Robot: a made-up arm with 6 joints. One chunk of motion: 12 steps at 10 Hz.
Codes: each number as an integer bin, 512 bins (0 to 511) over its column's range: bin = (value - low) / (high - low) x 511, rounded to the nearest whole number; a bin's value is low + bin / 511 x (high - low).
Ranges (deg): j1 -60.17..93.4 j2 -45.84..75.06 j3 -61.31..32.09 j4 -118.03..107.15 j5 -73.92..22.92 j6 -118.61..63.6
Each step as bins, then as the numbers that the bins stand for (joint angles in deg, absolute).
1 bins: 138 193 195 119 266 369
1 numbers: -18.70 -0.18 -25.67 -65.59 -23.51 12.97
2 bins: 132 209 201 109 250 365
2 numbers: -20.50 3.61 -24.57 -70.00 -26.54 11.54
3 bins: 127 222 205 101 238 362
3 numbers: -22.00 6.68 -23.84 -73.52 -28.82 10.47
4 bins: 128 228 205 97 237 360
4 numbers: -21.70 8.10 -23.84 -75.29 -29.01 9.76
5 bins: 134 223 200 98 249 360
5 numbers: -19.90 6.92 -24.75 -74.84 -26.73 9.76
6 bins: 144 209 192 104 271 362
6 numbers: -16.89 3.61 -26.22 -72.20 -22.56 10.47
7 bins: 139 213 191 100 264 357
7 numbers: -18.40 4.55 -26.40 -73.96 -23.89 8.69
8 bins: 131 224 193 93 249 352
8 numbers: -20.80 7.16 -26.03 -77.05 -26.73 6.90
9 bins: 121 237 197 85 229 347
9 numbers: -23.81 10.23 -25.30 -80.57 -30.52 5.12
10 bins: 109 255 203 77 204 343
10 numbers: -27.41 14.49 -24.21 -84.10 -35.26 3.70
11 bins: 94 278 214 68 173 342
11 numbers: -31.92 19.93 -22.20 -88.06 -41.13 3.34
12 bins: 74 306 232 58 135 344
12 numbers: -37.93 26.56 -18.91 -92.47 -48.34 4.05
